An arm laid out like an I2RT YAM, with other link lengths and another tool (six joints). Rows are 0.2 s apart.
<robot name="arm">
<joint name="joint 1" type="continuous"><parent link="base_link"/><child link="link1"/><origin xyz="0 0 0.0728" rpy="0 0 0"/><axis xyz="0 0 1"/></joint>
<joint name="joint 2" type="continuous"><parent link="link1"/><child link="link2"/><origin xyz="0.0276 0.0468 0.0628" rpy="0 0 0"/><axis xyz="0 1 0"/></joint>
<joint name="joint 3" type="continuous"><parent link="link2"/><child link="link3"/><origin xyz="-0.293 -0.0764 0" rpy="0 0 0"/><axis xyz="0 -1 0"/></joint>
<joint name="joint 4" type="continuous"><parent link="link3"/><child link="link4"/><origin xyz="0.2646 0.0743 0.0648" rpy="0 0 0"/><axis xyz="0 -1 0"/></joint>
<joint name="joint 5" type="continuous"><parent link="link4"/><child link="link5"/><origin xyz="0.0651 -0.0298 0.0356" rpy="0 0 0"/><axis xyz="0 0 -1"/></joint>
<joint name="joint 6" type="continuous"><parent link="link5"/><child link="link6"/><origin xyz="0.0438 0 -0.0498" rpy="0 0 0"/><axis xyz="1 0 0"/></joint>
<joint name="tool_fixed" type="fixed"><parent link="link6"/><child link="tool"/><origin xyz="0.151 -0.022 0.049" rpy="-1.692 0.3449 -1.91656"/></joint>
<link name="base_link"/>
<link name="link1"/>
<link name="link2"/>
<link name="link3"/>
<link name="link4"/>
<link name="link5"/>
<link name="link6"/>
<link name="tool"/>
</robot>
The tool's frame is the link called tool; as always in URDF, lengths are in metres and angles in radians. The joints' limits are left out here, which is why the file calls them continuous.
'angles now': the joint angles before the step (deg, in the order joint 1, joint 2, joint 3, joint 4, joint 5, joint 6). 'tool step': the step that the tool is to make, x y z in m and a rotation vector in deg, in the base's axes. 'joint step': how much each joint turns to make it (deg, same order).
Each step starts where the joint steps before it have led.
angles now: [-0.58 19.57 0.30 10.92 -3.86 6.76]
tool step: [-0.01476 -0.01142 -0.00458 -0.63 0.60 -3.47]
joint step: [0.31 -10.67 0.01 -11.28 3.83 -0.06]
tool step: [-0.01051 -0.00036 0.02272 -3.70 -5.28 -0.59]
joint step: [0.01 -8.25 0.01 -2.93 1.00 -3.59]
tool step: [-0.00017 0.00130 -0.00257 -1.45 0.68 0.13]
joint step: [-0.02 -0.38 -0.01 -1.03 -0.05 -1.46]
